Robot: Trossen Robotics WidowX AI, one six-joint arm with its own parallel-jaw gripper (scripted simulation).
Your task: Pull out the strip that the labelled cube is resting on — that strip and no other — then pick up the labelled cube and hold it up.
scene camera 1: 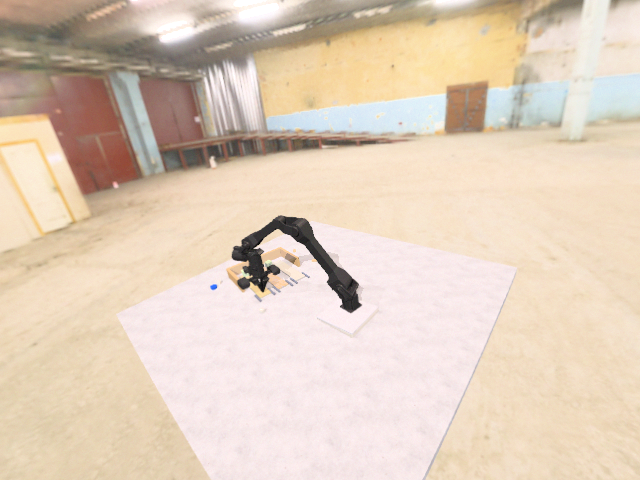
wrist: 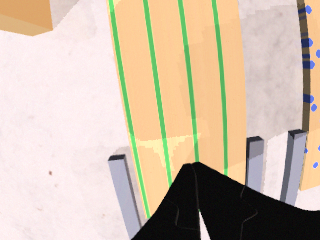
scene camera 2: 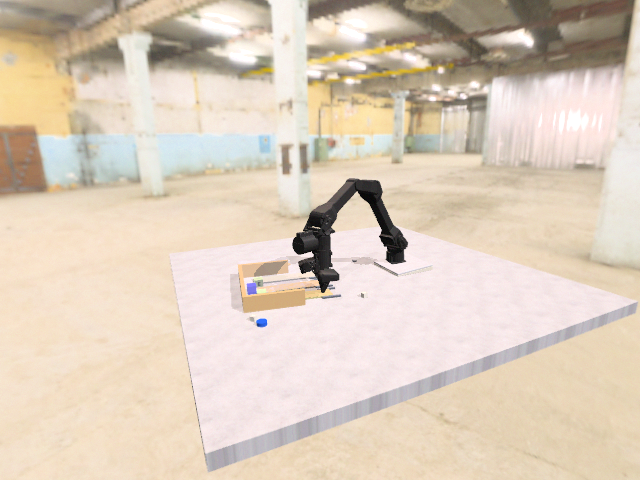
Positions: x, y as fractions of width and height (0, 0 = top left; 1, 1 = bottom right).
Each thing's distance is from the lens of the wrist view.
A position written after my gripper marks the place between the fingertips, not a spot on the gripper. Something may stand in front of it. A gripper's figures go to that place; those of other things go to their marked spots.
my gripper (wrist: 0.60, 0.71): 0.10 m
grey bar (wrist: 0.80, 0.62): 0.10 m
grey bar (wrist: 0.92, 0.64): 0.12 m
